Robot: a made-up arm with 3 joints.
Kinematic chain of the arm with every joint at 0, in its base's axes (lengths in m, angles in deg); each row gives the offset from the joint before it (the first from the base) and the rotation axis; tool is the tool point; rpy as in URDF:
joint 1: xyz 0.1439 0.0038 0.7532 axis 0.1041 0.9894 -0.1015
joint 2: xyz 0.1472 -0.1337 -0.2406 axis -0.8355 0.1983 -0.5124
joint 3: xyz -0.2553 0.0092 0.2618 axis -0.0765 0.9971 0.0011
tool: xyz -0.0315 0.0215 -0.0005 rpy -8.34 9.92 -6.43
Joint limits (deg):
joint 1: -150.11..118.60
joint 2: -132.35..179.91
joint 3: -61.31..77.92
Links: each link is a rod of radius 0.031 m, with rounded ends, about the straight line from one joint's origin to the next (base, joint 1, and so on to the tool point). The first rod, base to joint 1, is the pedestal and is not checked.
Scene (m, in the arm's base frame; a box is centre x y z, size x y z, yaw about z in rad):
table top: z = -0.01
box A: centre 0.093 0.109 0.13 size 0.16 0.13 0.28 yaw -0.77
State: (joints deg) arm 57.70 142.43 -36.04
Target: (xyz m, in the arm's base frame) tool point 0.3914 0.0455 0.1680
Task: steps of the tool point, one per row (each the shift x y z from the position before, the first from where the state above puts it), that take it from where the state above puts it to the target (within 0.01 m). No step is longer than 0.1 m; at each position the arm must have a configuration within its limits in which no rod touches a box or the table.
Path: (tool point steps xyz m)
1: 0.0686 0.0369 0.0234
2: 0.0622 0.0265 0.0377
3: 0.0526 0.0153 0.0489
4: 0.0412 -0.0035 -0.0284
5: 0.0477 -0.0043 -0.0241
6: 0.0536 -0.0052 -0.0182
7: 0.0588 -0.0063 -0.0108
8: 0.0628 -0.0075 -0.0020
9: 0.0346 -0.0432 -0.0558
10: 0.0321 -0.0559 -0.0460
11: 0.0278 -0.0664 -0.0341

